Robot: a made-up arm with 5 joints.
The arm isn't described. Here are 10 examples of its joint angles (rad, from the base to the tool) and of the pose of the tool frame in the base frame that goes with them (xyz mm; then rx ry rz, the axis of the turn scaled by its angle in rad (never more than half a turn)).
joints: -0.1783 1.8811 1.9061 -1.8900 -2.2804
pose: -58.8 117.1 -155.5 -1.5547 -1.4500 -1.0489
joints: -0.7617 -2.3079 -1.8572 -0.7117 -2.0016
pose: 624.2 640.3 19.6 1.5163 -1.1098 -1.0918
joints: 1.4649 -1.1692 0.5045 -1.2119 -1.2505
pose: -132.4 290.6 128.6 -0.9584 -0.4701 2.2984
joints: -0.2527 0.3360 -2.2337 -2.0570 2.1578
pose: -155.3 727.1 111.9 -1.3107 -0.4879 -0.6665
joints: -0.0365 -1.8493 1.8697 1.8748 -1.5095
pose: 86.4 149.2 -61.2 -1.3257 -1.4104 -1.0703
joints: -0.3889 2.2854 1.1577 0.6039 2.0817
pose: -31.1 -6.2 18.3 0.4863 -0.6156 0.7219
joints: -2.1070 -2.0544 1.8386 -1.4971 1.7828
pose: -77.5 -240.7 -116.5 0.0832 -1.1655 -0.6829
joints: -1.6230 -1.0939 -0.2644 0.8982 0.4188
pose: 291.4 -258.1 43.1 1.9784 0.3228 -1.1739
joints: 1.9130 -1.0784 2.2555 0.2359 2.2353
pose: -262.2 61.3 610.8 -0.1076 1.5681 -0.8250
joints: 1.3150 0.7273 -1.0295 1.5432 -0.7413
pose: -563.9 275.9 90.8 1.5184 0.6344 1.8247
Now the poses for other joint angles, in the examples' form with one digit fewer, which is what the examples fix.
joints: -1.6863 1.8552 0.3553 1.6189 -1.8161
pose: 571 -96 568 -0.030 2.539 -0.410
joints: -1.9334 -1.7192 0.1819 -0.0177 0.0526
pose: 221 -345 76 1.566 1.315 -1.448
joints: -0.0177 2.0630 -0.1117 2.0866 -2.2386
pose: -134 753 499 -2.353 1.247 0.125
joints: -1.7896 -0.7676 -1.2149 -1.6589 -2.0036
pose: 611 -688 77 -0.797 -1.418 0.578
